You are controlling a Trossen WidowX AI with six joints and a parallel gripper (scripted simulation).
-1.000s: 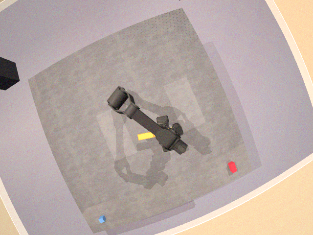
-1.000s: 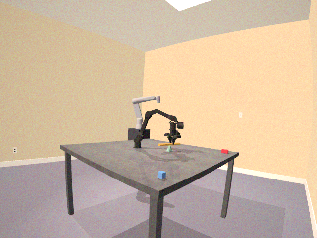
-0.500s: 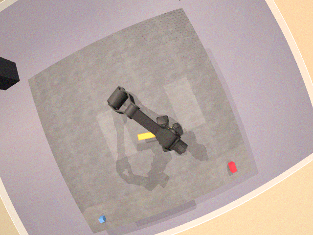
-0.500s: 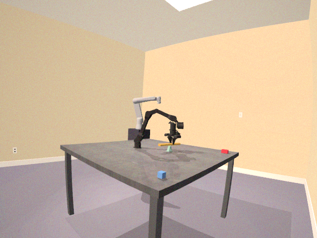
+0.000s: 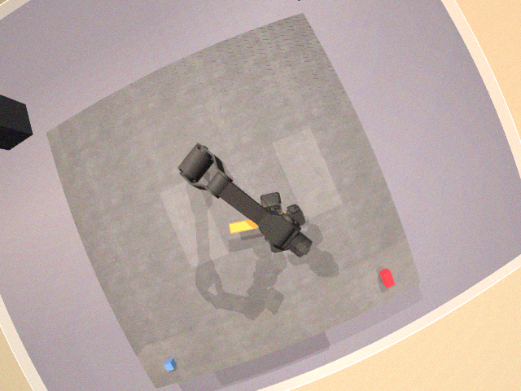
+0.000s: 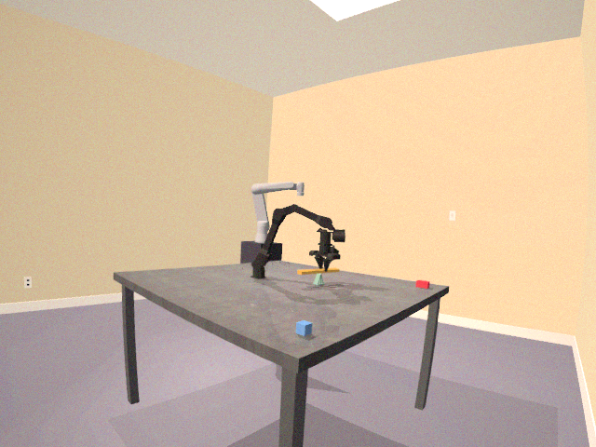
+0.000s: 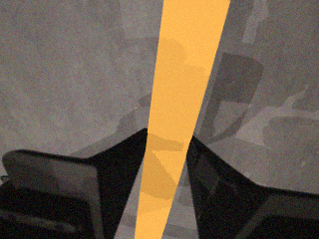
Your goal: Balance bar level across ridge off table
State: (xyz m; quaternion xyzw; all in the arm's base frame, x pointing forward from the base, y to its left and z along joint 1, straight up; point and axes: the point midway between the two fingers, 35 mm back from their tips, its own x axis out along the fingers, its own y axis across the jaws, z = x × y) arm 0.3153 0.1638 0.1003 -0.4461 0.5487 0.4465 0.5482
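Now: the orange bar 1 cm behind my gripper tip and 3 cm to the right of it. The rest, counted from my gripper tip: small blue cube (42 cm ahead, 66 cm to the right, 5 cm below); red block (42 cm ahead, 34 cm to the left, 5 cm below).
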